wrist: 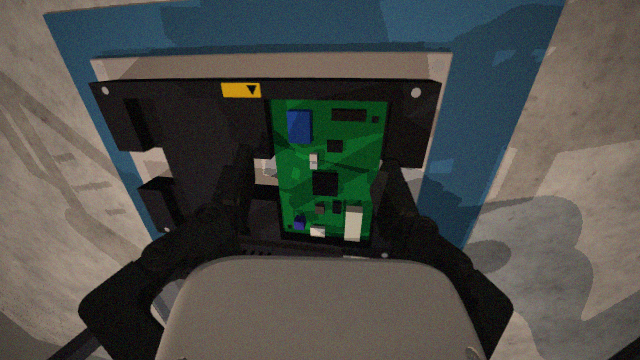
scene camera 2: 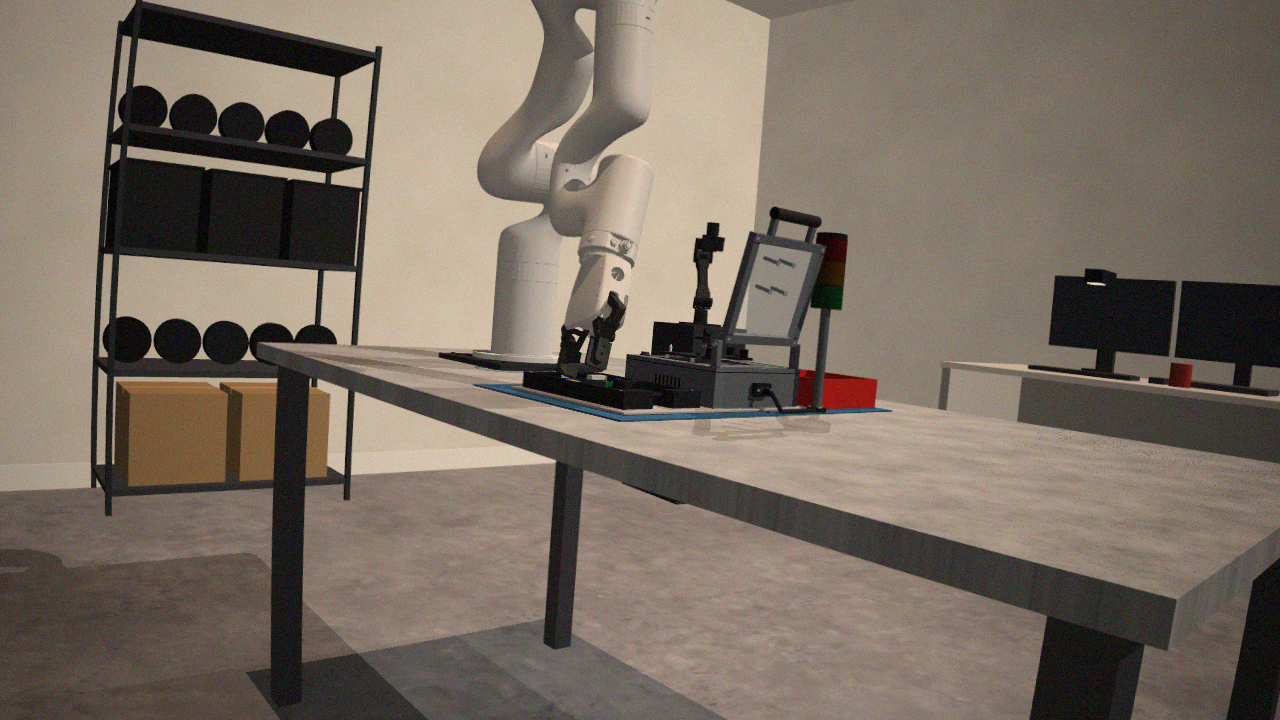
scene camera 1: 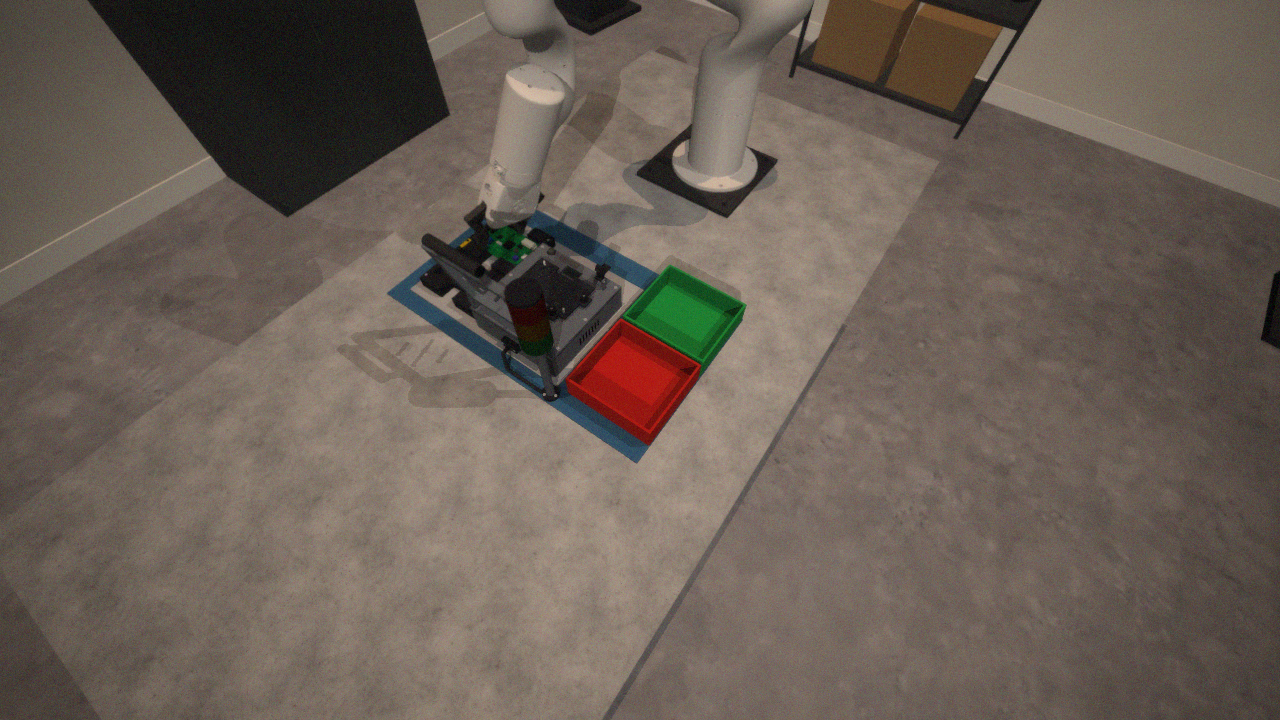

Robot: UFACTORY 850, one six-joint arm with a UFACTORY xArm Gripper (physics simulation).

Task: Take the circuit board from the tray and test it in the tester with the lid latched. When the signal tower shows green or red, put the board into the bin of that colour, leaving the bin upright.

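The green circuit board (scene camera 1: 510, 243) (wrist: 361, 135) lies flat in the right-hand slot of the black tray (scene camera 2: 581, 390) (wrist: 195, 115), as the wrist view shows it. My gripper (scene camera 2: 581, 365) (wrist: 317, 168) is open and low over the tray, one finger at each long side of the board, with nothing held. The grey tester (scene camera 1: 581, 317) (scene camera 2: 747, 386) stands beside the tray, its lid (scene camera 2: 739, 286) raised. The signal tower (scene camera 1: 529, 320) (scene camera 2: 830, 271) has red, amber and green sections; none looks clearly lit. The green bin (scene camera 1: 684, 315) and the red bin (scene camera 1: 635, 377) (scene camera 2: 836, 391) stand upright and look empty.
The raised lid's handle (scene camera 1: 447, 253) (scene camera 2: 794, 216) stands up close to my arm. A small black jointed arm (scene camera 2: 704, 277) rises behind the tester. A cable (scene camera 2: 774, 398) runs from the tester to the tower. A blue mat (scene camera 1: 597, 413) (wrist: 280, 25) lies underneath.
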